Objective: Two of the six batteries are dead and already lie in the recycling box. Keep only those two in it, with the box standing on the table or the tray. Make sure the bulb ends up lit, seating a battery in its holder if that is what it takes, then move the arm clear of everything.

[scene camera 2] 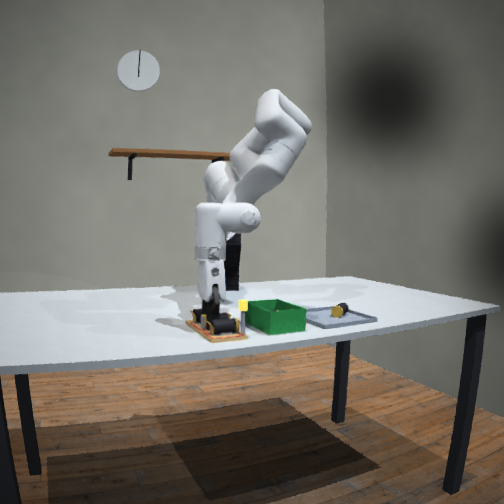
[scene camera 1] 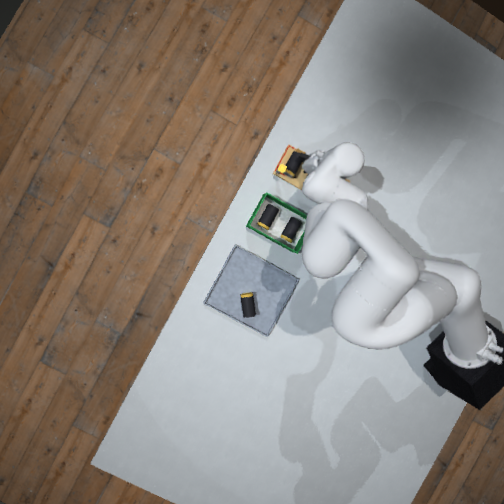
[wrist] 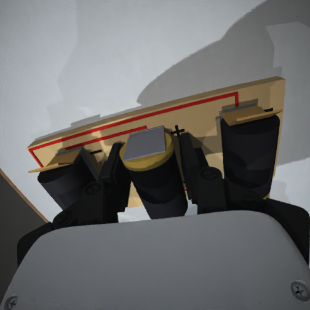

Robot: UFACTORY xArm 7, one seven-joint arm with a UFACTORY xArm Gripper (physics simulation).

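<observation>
The bulb (scene camera 1: 282,168) (scene camera 2: 243,305) glows bright yellow on its post at one corner of the wooden holder board (wrist: 200,110). Three batteries are in the holder: a left one (wrist: 67,182), a middle one (wrist: 162,187) and a right one (wrist: 250,155). My gripper (scene camera 2: 212,312) (wrist: 153,153) is partly open, its fingers on either side of the middle battery without gripping it. The green recycling box (scene camera 1: 273,239) (scene camera 2: 287,320) stands on the table with two batteries (scene camera 1: 268,216) (scene camera 1: 292,229) inside. Another battery (scene camera 1: 248,305) (scene camera 2: 340,310) lies on its side on the grey tray (scene camera 1: 225,280).
The left and right batteries stand close outside my fingers. The bulb post rises near the gripper in the second scene view. The box stands between the holder board and the tray, near the table's long edge. The arm's links hang over the table beside the box.
</observation>
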